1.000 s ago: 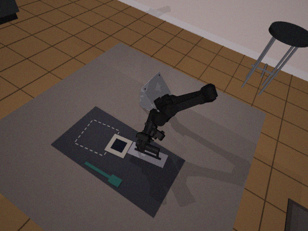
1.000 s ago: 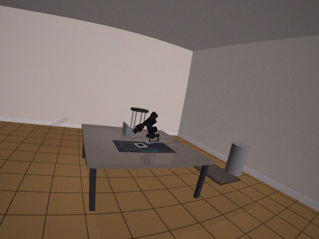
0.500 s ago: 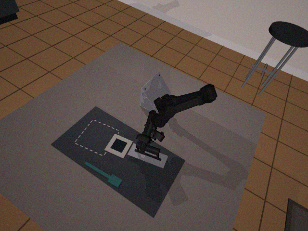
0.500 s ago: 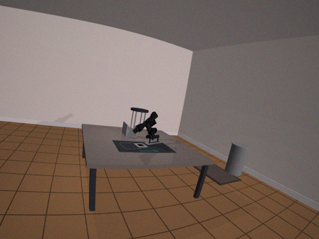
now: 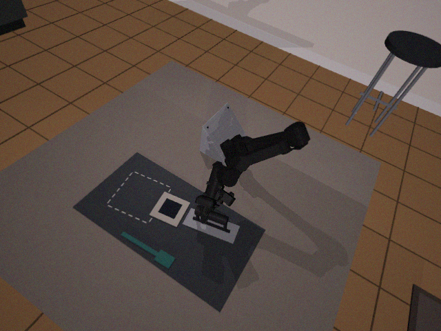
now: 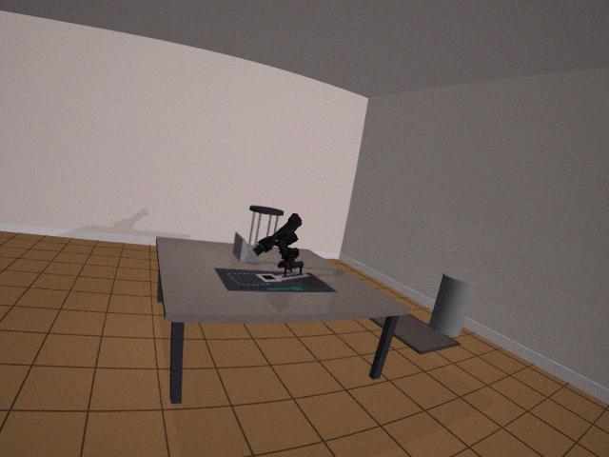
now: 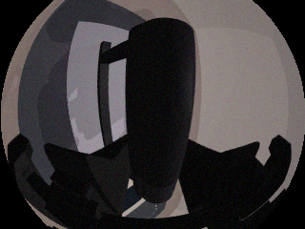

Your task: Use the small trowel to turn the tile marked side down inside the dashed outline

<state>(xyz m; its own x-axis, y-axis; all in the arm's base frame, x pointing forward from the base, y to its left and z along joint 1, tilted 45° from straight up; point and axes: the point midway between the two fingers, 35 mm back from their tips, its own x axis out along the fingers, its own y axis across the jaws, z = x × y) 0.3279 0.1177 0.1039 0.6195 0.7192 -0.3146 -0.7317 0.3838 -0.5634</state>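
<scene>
My gripper tip is 110 mm to the left of the dark mat, 80 mm above it and 50 mm short of it. From my gripper tip the other things lie so: tile: 150 mm to the right, 50 mm below, 20 mm ahead; teal trowel: 180 mm ahead, 70 mm to the right, 50 mm below.
</scene>
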